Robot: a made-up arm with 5 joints. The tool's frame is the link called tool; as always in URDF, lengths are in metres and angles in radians. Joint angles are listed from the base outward.
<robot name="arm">
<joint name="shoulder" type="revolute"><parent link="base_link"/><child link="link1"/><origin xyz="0.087 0.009 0.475" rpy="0 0 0"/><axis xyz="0 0 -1"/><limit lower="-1.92" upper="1.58"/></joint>
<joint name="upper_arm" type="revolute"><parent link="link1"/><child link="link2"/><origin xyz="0.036 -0.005 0.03" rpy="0 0 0"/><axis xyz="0 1 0"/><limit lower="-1.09" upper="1.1"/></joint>
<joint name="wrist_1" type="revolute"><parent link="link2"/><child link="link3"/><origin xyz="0.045 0.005 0.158" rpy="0 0 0"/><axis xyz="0 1 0"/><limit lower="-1.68" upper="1"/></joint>
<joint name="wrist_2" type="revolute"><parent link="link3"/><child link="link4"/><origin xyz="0.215 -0.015 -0.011" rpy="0 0 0"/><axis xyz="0 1 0"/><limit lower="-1.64" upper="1.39"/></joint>
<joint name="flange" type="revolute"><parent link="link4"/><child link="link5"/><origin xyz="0.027 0.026 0.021" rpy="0 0 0"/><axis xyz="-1 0 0"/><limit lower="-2.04" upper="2.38"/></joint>
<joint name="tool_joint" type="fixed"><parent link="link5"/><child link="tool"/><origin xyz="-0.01 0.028 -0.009" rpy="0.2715 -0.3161 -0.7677"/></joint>
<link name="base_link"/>
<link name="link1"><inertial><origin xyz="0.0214 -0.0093 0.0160"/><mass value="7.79"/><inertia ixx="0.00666" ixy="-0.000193" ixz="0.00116" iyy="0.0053" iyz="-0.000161" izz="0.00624"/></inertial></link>
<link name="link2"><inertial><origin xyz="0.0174 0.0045 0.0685"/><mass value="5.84"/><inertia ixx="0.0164" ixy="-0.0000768" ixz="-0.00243" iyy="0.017" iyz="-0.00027" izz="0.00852"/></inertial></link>
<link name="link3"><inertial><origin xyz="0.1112 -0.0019 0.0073"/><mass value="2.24"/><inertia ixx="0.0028" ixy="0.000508" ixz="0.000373" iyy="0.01" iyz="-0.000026" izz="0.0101"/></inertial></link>
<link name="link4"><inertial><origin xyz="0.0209 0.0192 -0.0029"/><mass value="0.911"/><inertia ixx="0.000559" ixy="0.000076" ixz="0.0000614" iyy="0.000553" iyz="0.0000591" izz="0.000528"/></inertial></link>
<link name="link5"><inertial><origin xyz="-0.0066 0.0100 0.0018"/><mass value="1.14"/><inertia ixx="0.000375" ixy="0" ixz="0" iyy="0.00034" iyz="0" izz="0.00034"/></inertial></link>
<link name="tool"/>
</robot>
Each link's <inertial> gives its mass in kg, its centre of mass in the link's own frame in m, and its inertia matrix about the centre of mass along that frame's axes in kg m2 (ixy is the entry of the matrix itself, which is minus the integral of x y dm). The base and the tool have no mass. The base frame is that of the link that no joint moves.
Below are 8 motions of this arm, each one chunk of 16 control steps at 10 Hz.
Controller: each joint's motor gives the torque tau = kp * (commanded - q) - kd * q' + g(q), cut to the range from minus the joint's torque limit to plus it. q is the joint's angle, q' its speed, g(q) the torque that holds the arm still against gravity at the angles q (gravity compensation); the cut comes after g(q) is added. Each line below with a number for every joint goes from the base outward.
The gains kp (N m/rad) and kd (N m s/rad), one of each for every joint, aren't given. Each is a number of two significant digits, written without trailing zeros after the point. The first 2 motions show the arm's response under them.
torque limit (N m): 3.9 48 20 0.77 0.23
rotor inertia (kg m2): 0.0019 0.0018 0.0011 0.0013 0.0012
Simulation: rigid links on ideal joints. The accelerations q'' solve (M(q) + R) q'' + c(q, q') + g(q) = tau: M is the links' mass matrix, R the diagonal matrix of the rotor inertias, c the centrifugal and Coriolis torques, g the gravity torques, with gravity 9.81 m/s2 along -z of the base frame. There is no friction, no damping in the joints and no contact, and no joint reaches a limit. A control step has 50 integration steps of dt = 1/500 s. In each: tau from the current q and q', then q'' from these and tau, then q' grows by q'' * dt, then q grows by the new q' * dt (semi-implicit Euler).
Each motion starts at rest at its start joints. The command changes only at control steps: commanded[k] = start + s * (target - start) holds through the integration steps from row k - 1 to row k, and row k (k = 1, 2, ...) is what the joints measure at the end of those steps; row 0 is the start. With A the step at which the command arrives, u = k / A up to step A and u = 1 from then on. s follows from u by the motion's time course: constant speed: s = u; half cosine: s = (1 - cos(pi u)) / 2; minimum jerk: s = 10 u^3 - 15 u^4 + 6 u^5; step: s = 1 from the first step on.
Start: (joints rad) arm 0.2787 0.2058 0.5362 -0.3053 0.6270
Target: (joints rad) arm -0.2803 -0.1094 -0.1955 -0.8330 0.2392
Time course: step
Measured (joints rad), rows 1 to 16:
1: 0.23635 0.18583 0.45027 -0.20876 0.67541
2: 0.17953 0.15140 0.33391 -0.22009 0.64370
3: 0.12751 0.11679 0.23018 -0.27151 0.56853
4: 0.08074 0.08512 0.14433 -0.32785 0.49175
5: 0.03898 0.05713 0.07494 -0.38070 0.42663
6: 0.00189 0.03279 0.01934 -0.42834 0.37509
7: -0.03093 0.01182 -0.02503 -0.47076 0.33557
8: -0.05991 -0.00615 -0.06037 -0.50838 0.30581
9: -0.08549 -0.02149 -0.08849 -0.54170 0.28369
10: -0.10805 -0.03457 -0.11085 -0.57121 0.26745
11: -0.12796 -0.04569 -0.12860 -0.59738 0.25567
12: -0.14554 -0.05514 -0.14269 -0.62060 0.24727
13: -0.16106 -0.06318 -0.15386 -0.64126 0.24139
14: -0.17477 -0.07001 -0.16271 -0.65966 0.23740
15: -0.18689 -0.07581 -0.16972 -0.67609 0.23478
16: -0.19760 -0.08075 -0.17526 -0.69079 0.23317
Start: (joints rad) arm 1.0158 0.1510 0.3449 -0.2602 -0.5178
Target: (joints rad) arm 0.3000 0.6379 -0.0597 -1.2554 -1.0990
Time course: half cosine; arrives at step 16
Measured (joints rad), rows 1 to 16:
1: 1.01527 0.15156 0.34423 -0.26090 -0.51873
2: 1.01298 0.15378 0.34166 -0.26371 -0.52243
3: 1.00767 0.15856 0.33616 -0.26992 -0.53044
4: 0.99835 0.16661 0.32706 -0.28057 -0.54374
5: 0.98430 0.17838 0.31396 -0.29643 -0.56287
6: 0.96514 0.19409 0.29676 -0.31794 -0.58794
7: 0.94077 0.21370 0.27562 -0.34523 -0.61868
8: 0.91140 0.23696 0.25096 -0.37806 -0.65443
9: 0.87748 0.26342 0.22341 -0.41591 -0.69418
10: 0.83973 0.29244 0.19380 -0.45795 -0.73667
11: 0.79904 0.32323 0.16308 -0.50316 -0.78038
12: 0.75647 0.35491 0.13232 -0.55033 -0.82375
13: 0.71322 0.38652 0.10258 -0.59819 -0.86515
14: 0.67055 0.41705 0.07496 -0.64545 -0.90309
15: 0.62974 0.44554 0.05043 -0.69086 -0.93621
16: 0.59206 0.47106 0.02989 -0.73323 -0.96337
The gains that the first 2 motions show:
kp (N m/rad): 11 14 7.4 0.083 0.059
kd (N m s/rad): 9.4 10 3.7 0.1 0.031
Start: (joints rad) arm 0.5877 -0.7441 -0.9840 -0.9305 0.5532
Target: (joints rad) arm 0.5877 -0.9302 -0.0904 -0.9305 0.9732
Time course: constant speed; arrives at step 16
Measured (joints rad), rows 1 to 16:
1: 0.58767 -0.74678 -0.97552 -0.93213 0.55444
2: 0.58765 -0.75082 -0.95867 -0.93426 0.55902
3: 0.58763 -0.75570 -0.93454 -0.93594 0.56766
4: 0.58761 -0.76124 -0.90433 -0.93690 0.58014
5: 0.58761 -0.76735 -0.86917 -0.93716 0.59586
6: 0.58760 -0.77398 -0.82999 -0.93683 0.61418
7: 0.58760 -0.78110 -0.78758 -0.93604 0.63451
8: 0.58761 -0.78868 -0.74256 -0.93493 0.65637
9: 0.58761 -0.79669 -0.69544 -0.93359 0.67938
10: 0.58762 -0.80509 -0.64665 -0.93212 0.70325
11: 0.58762 -0.81385 -0.59649 -0.93058 0.72776
12: 0.58763 -0.82294 -0.54525 -0.92903 0.75273
13: 0.58764 -0.83232 -0.49312 -0.92750 0.77803
14: 0.58765 -0.84197 -0.44029 -0.92602 0.80358
15: 0.58765 -0.85185 -0.38688 -0.92460 0.82930
16: 0.58766 -0.86194 -0.33301 -0.92326 0.85514

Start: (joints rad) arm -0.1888 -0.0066 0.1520 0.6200 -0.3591
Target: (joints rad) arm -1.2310 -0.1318 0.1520 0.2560 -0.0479
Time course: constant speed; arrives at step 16
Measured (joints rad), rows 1 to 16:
1: -0.19389 -0.00734 0.15233 0.61957 -0.36052
2: -0.20573 -0.00897 0.15266 0.61774 -0.35922
3: -0.22371 -0.01141 0.15289 0.61414 -0.35428
4: -0.24712 -0.01455 0.15302 0.60878 -0.34621
5: -0.27534 -0.01830 0.15305 0.60179 -0.33561
6: -0.30783 -0.02258 0.15302 0.59333 -0.32304
7: -0.34409 -0.02730 0.15293 0.58352 -0.30891
8: -0.38369 -0.03242 0.15282 0.57253 -0.29357
9: -0.42623 -0.03786 0.15268 0.56046 -0.27727
10: -0.47139 -0.04360 0.15254 0.54745 -0.26023
11: -0.51886 -0.04959 0.15239 0.53360 -0.24260
12: -0.56837 -0.05580 0.15225 0.51900 -0.22451
13: -0.61968 -0.06220 0.15212 0.50374 -0.20606
14: -0.67259 -0.06877 0.15201 0.48788 -0.18732
15: -0.72692 -0.07548 0.15191 0.47150 -0.16836
16: -0.78250 -0.08232 0.15182 0.45466 -0.14921

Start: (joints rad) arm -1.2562 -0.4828 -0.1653 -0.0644 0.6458
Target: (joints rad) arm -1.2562 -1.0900 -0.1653 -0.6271 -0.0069
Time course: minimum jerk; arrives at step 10
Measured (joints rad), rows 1 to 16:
1: -1.25620 -0.48329 -0.16505 -0.06402 0.64553
2: -1.25617 -0.48668 -0.16359 -0.06193 0.64328
3: -1.25612 -0.49658 -0.16050 -0.05834 0.63528
4: -1.25604 -0.51620 -0.15629 -0.05579 0.61674
5: -1.25595 -0.54715 -0.15208 -0.05802 0.58379
6: -1.25588 -0.58882 -0.14913 -0.06858 0.53516
7: -1.25583 -0.63839 -0.14844 -0.08961 0.47278
8: -1.25583 -0.69154 -0.15038 -0.12121 0.40153
9: -1.25588 -0.74353 -0.15461 -0.16124 0.32816
10: -1.25596 -0.79081 -0.15997 -0.20560 0.25941
11: -1.25605 -0.83234 -0.16485 -0.24929 0.19989
12: -1.25612 -0.86834 -0.16859 -0.28956 0.15110
13: -1.25618 -0.89939 -0.17118 -0.32566 0.11235
14: -1.25623 -0.92610 -0.17280 -0.35768 0.08212
15: -1.25627 -0.94906 -0.17370 -0.38601 0.05880
16: -1.25629 -0.96878 -0.17405 -0.41105 0.04096

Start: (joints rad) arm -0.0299 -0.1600 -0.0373 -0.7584 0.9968
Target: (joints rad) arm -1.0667 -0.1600 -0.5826 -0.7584 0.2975
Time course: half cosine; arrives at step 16
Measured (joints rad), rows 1 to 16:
1: -0.03075 -0.15987 -0.03800 -0.75800 0.99697
2: -0.03431 -0.15949 -0.04090 -0.75669 0.99656
3: -0.04237 -0.15890 -0.04738 -0.75441 0.99352
4: -0.05637 -0.15816 -0.05850 -0.75135 0.98578
5: -0.07733 -0.15734 -0.07489 -0.74770 0.97176
6: -0.10581 -0.15650 -0.09678 -0.74359 0.95048
7: -0.14195 -0.15566 -0.12399 -0.73915 0.92159
8: -0.18544 -0.15487 -0.15600 -0.73450 0.88529
9: -0.23558 -0.15415 -0.19203 -0.72978 0.84227
10: -0.29127 -0.15356 -0.23100 -0.72522 0.79366
11: -0.35112 -0.15314 -0.27173 -0.72107 0.74094
12: -0.41346 -0.15294 -0.31287 -0.71765 0.68584
13: -0.47645 -0.15301 -0.35308 -0.71530 0.63026
14: -0.53814 -0.15339 -0.39098 -0.71431 0.57616
15: -0.59657 -0.15411 -0.42528 -0.71490 0.52547
16: -0.64988 -0.15515 -0.45481 -0.71714 0.48001

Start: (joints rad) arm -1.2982 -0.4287 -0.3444 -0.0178 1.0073
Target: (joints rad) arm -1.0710 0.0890 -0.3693 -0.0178 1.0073
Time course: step
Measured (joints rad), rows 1 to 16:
1: -1.27583 -0.38032 -0.37380 -0.07988 0.97333
2: -1.25348 -0.32264 -0.37987 -0.10307 0.95561
3: -1.23348 -0.26781 -0.37778 -0.09692 0.95824
4: -1.21557 -0.21866 -0.37364 -0.08181 0.96902
5: -1.19954 -0.17566 -0.36963 -0.06558 0.98107
6: -1.18522 -0.13846 -0.36642 -0.05096 0.99167
7: -1.17243 -0.10642 -0.36410 -0.03866 1.00010
8: -1.16102 -0.07889 -0.36256 -0.02867 1.00644
9: -1.15086 -0.05526 -0.36165 -0.02073 1.01099
10: -1.14182 -0.03497 -0.36121 -0.01452 1.01412
11: -1.13378 -0.01755 -0.36113 -0.00973 1.01616
12: -1.12664 -0.00259 -0.36129 -0.00613 1.01736
13: -1.12029 0.01025 -0.36162 -0.00347 1.01794
14: -1.11466 0.02128 -0.36206 -0.00159 1.01807
15: -1.10967 0.03076 -0.36256 -0.00032 1.01789
16: -1.10524 0.03891 -0.36310 0.00044 1.01749

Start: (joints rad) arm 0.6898 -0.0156 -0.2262 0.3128 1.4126
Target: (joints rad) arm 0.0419 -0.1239 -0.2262 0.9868 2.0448
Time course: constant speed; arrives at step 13
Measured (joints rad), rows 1 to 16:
1: 0.68582 -0.01640 -0.22589 0.31677 1.42173
2: 0.67667 -0.01815 -0.22557 0.32494 1.43901
3: 0.66285 -0.02076 -0.22532 0.33667 1.46197
4: 0.64489 -0.02413 -0.22514 0.35156 1.48931
5: 0.62325 -0.02815 -0.22503 0.36932 1.52017
6: 0.59836 -0.03274 -0.22497 0.38975 1.55392
7: 0.57058 -0.03781 -0.22494 0.41262 1.59004
8: 0.54026 -0.04330 -0.22493 0.43774 1.62813
9: 0.50769 -0.04915 -0.22492 0.46495 1.66785
10: 0.47311 -0.05531 -0.22492 0.49408 1.70893
11: 0.43678 -0.06174 -0.22493 0.52496 1.75116
12: 0.39888 -0.06841 -0.22493 0.55747 1.79435
13: 0.35961 -0.07528 -0.22492 0.59146 1.83835
14: 0.32324 -0.08158 -0.22524 0.62310 1.87395
15: 0.29100 -0.08715 -0.22561 0.65190 1.90233
16: 0.26246 -0.09202 -0.22592 0.67835 1.92564

